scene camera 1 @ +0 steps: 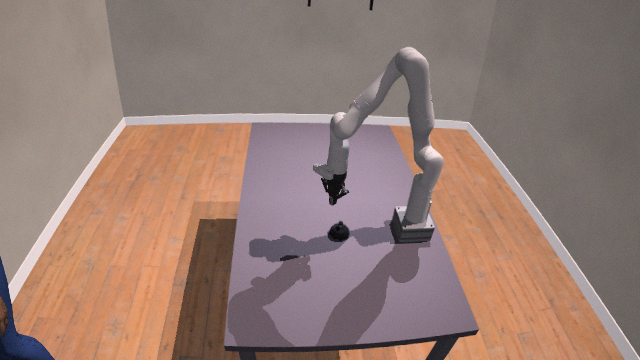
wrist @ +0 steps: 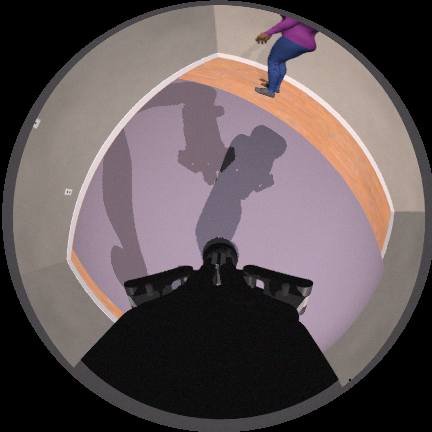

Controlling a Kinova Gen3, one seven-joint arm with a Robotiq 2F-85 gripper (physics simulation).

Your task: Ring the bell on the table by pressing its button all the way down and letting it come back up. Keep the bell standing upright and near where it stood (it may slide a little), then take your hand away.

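Where they show: gripper, fingertip midpoint: [scene camera 1: 332, 204] [wrist: 219, 260]; arm's base, link origin: [scene camera 1: 415, 216].
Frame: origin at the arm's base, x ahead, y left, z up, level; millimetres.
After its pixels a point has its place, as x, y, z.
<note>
The bell [scene camera 1: 339, 232] {333, -18, -42} is a small black dome with a button on top. It stands upright on the purple-grey table [scene camera 1: 365, 310] {347, 357, -77} [wrist: 310, 215] {526, -221, -77} in the scene view. In the wrist view, part of the dark bell [wrist: 220, 241] {361, -27, -65} shows just beyond the fingertips; the rest is hidden behind them. My gripper [scene camera 1: 333, 201] {375, -23, 110} [wrist: 219, 260] {375, -23, 110} is shut with nothing between its fingers. It points down and hangs above the bell, with a visible gap between the fingertips and the button in the scene view.
The arm's base [scene camera 1: 413, 232] {36, 70, -22} stands on the table to the right of the bell. Arm shadows lie across the table top. A person in blue trousers and a purple top [wrist: 285, 50] stands on the wooden floor beyond the table's edge; part of the person [scene camera 1: 20, 345] shows at the scene view's lower left.
</note>
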